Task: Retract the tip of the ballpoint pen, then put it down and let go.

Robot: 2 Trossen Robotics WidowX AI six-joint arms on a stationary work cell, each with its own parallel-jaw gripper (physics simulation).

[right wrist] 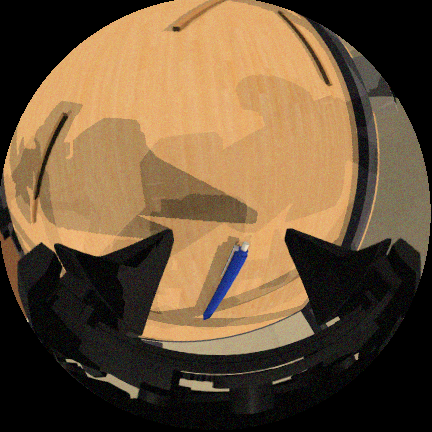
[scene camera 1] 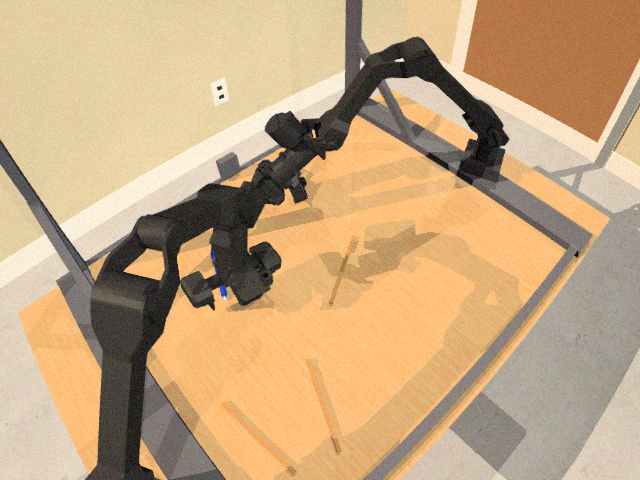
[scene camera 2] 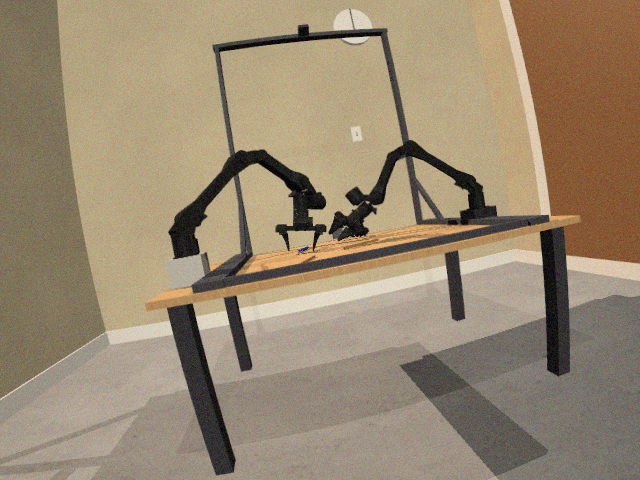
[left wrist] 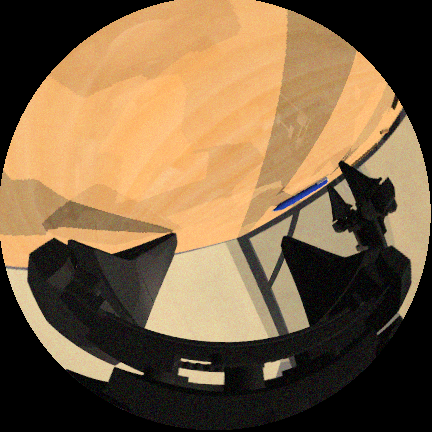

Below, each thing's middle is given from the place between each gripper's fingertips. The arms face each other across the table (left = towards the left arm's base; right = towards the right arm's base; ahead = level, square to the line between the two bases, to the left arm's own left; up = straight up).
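Scene:
The blue ballpoint pen (right wrist: 240, 253) is 16 cm to the right of my left hand and 8 cm ahead of it, and 2 cm below it.
My right gripper is 8 cm past the pen and 3 cm to the right of it. Going by its middle, the blue ballpoint pen is nearer to my right gripper than to my left hand.

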